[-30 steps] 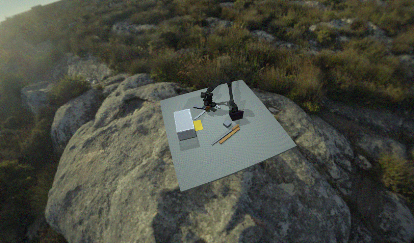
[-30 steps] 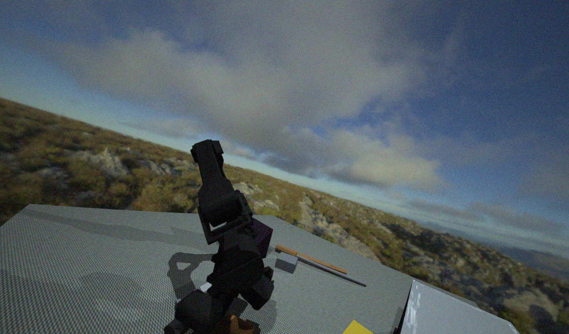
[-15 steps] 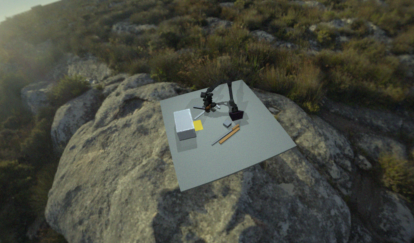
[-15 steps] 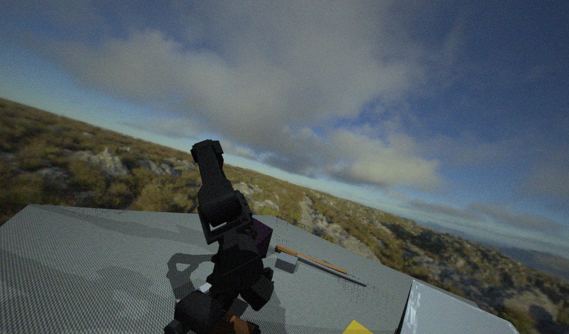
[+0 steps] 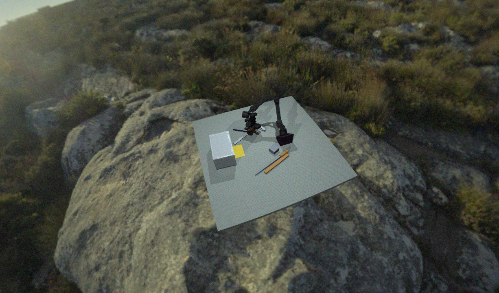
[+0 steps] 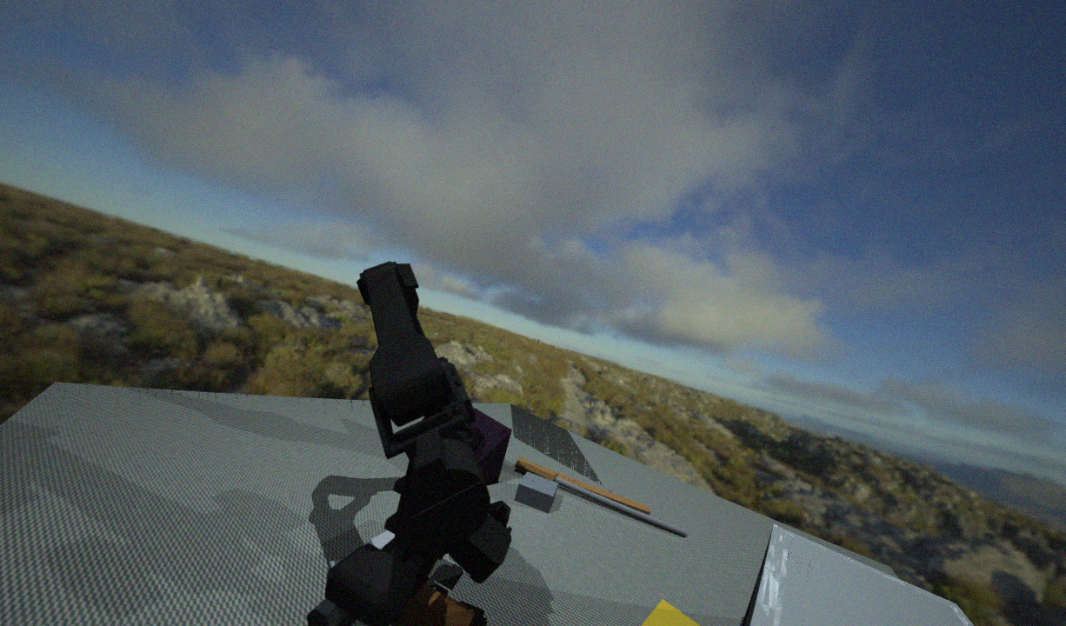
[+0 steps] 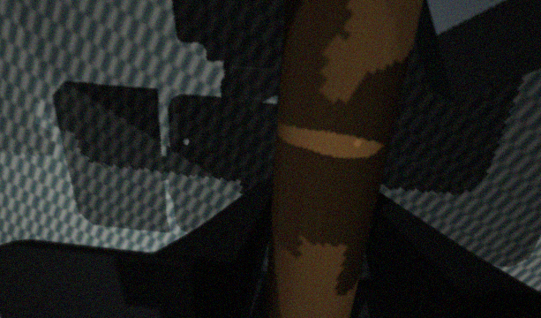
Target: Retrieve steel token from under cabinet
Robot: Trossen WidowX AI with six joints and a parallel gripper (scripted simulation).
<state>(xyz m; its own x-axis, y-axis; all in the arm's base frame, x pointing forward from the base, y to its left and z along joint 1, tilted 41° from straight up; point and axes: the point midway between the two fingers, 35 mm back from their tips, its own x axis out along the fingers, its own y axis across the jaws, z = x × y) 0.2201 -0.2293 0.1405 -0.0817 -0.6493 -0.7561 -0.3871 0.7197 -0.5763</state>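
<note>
My gripper tip is 7 cm past the small grey cube and 4 cm to the left of it. Round my gripper tip: grey bar: 9 cm behind, 4 cm to the left; then grey block: 35 cm to the left, 7 cm behind, 1 cm above; then wooden stick: 50 cm to the left, 2 cm behind.
</note>
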